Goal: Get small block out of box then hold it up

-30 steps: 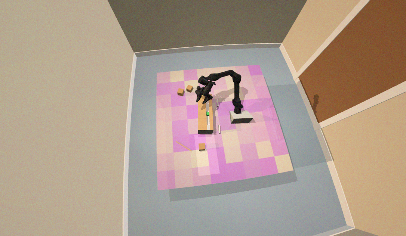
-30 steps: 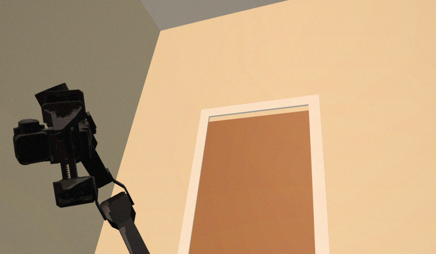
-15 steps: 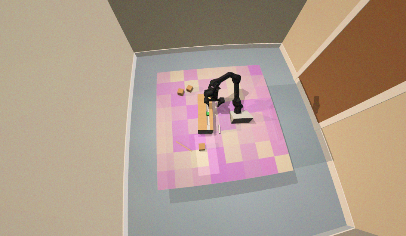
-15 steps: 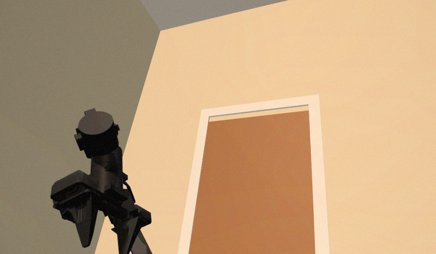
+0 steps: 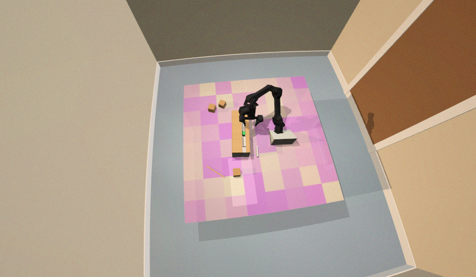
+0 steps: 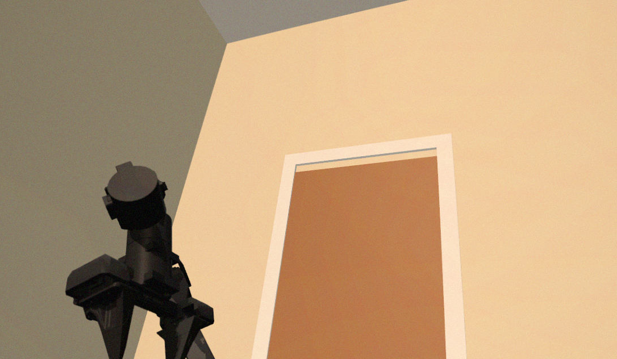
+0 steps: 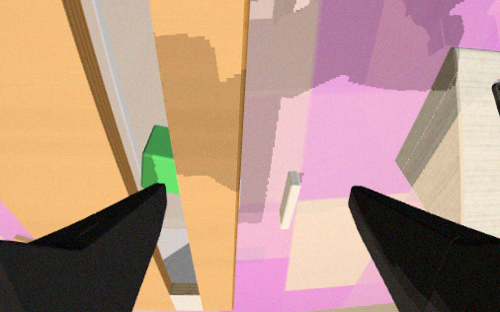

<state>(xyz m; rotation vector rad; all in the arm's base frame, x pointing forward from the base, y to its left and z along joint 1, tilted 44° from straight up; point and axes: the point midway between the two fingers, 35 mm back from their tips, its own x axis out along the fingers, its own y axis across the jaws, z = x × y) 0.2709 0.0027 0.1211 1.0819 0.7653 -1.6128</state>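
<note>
Now: the long tan box 5 cm ahead of my gripper tip, 2 cm to the left of it and 9 cm below it. From my gripper tip the other things lie so: green block (6 cm ahead, 3 cm to the left, 6 cm below); thin stick (36 cm ahead, 27 cm to the left, 15 cm below).
</note>
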